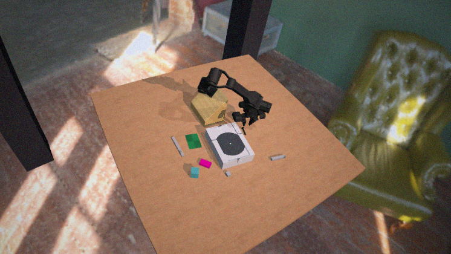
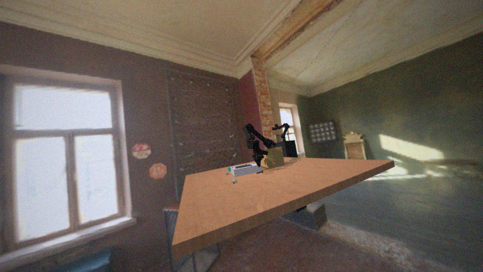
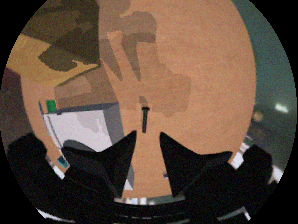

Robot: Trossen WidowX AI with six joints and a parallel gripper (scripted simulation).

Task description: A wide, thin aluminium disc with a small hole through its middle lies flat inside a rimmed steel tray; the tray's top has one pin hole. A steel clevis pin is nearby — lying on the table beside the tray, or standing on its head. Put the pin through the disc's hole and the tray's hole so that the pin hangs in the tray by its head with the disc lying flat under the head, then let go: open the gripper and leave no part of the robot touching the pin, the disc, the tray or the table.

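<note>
The dark clevis pin is 50 mm below my gripper tip and 10 mm to the right of it. Also, from my gripper tip: green tile: 310 mm to the right, 90 mm behind, 50 mm below; then dark grey disc: 170 mm to the right, 60 mm ahead; then rimmed tray: 160 mm to the right, 50 mm ahead, 10 mm below.
</note>
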